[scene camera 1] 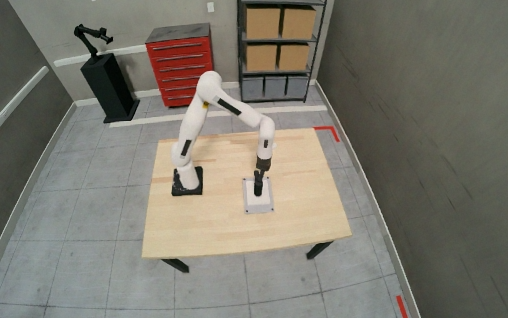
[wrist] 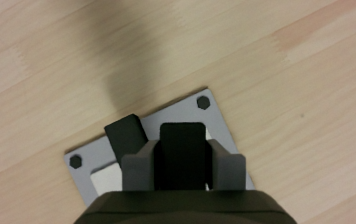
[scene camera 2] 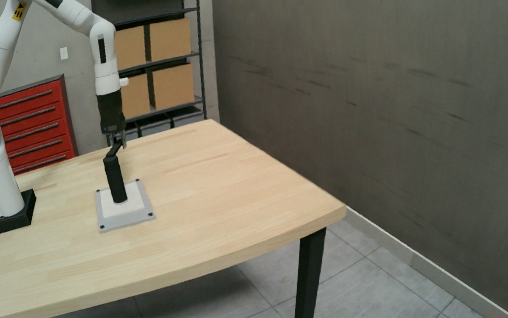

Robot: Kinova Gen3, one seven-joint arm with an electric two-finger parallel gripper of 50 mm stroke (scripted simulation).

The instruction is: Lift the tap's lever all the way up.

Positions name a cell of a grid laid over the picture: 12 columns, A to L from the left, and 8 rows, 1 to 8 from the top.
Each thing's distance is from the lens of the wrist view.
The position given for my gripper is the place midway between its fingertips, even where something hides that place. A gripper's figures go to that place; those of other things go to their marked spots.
my gripper (wrist: G6): 19 cm
black lever (wrist: G6): 16 cm
base plate (wrist: G4): 31 cm
The marked spots on the base plate and the black lever are 15 cm apart.
